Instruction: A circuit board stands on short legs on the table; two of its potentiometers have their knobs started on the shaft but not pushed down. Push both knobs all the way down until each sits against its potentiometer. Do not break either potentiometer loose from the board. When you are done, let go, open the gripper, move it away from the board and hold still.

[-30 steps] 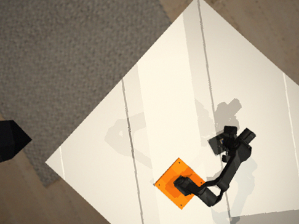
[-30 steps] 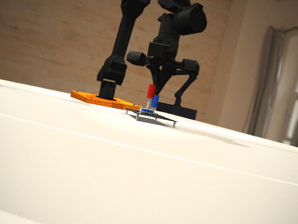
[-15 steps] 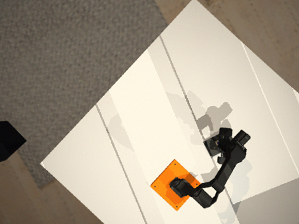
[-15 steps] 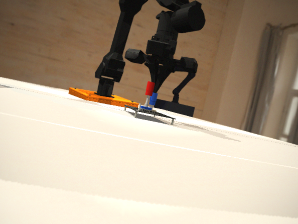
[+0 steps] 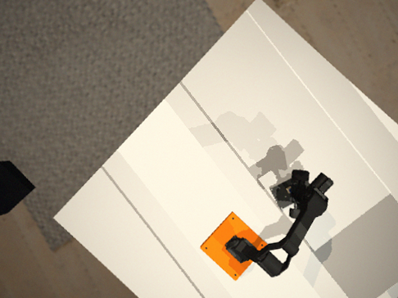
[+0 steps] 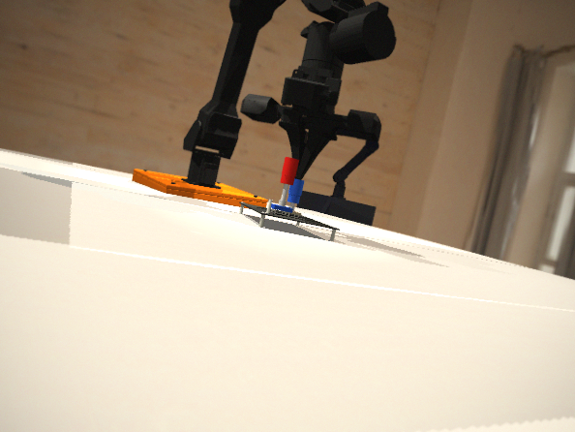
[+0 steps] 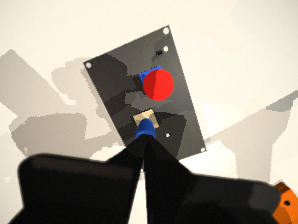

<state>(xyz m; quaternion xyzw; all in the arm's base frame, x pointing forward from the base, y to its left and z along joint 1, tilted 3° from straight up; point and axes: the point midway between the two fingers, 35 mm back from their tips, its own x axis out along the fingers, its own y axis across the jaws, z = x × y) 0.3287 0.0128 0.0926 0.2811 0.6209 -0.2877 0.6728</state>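
Now: the blue knob 20 mm below my gripper tip. Also, from my gripper tip: red knob: 30 mm ahead, 40 mm to the right.
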